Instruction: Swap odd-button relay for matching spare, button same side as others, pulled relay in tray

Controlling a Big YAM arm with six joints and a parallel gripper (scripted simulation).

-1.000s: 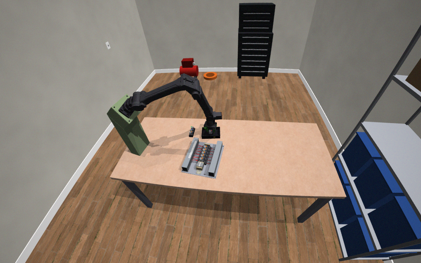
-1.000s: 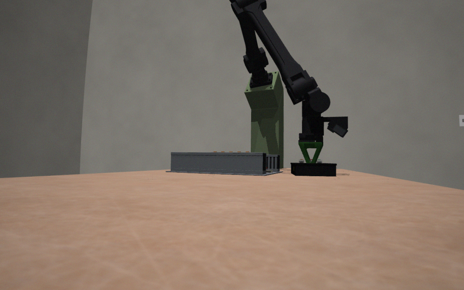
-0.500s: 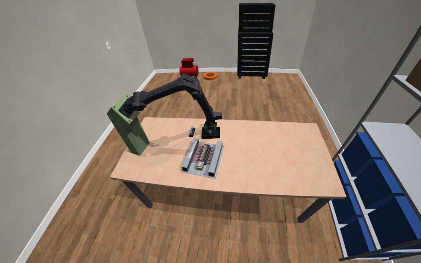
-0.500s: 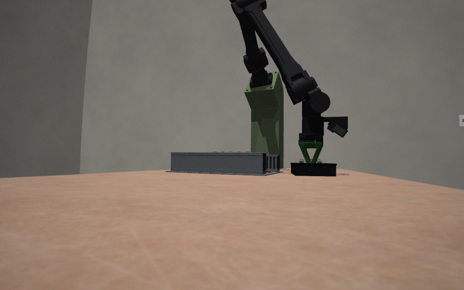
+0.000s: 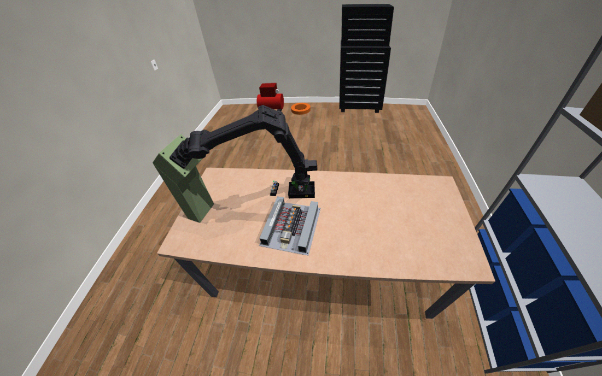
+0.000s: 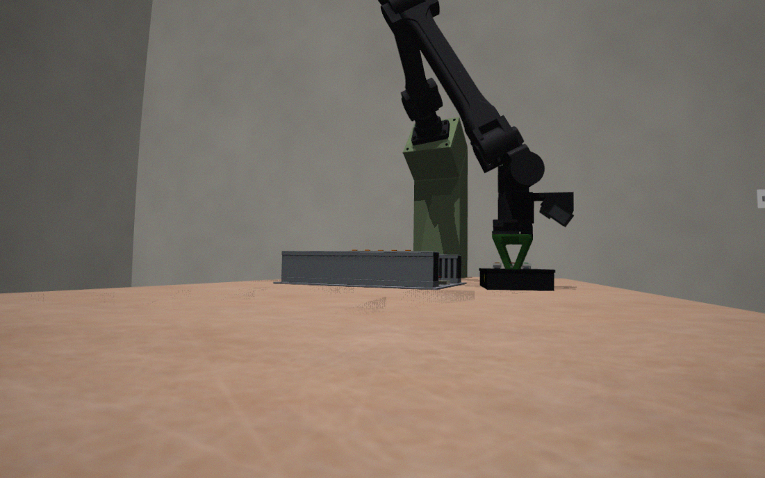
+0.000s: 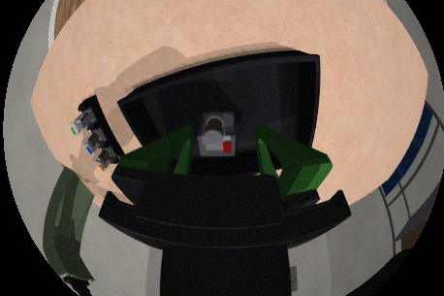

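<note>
The black tray lies 10 mm below my hand.
</note>
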